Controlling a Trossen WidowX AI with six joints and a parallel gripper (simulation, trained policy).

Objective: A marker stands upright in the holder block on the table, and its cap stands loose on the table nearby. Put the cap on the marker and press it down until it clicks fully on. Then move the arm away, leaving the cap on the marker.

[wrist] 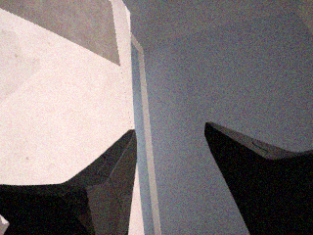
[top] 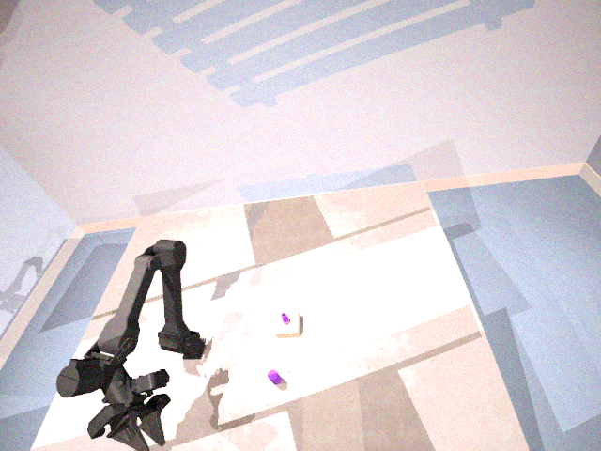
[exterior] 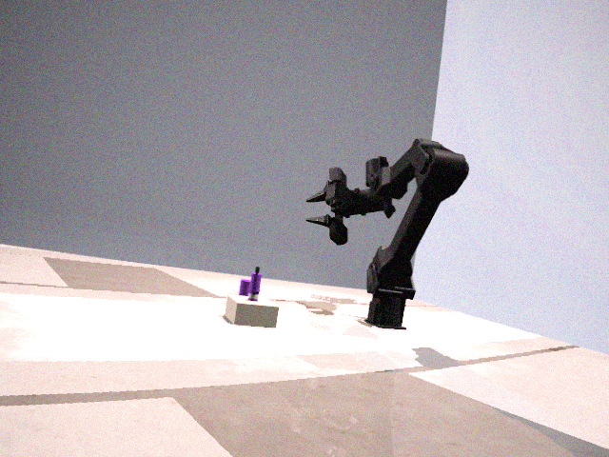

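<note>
Now: the purple cap 190 mm to the left of my gripper tip, 190 mm below it and 180 mm ahead of it. Also, from my gripper tip: tan holder block: 340 mm to the left, 210 mm ahead, 200 mm below.
</note>
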